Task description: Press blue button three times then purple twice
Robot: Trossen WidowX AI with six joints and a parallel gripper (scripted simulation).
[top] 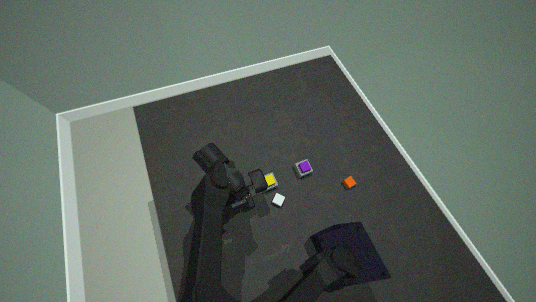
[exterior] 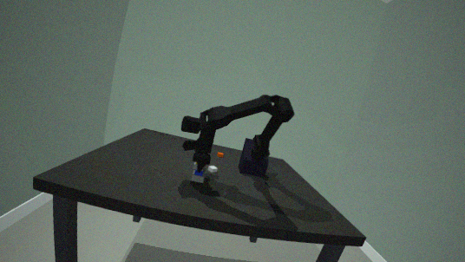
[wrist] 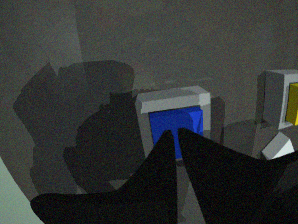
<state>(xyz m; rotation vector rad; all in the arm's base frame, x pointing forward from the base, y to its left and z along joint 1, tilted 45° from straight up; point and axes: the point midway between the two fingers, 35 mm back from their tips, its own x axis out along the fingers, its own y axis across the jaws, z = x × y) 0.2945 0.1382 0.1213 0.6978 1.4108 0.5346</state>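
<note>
Right now the blue button is 1 cm below my gripper tip. The rest, counted from my gripper tip: purple button (2 cm behind, 26 cm to the right); then white block (7 cm behind, 12 cm to the right, 2 cm below); then yellow button (12 cm to the right).
</note>
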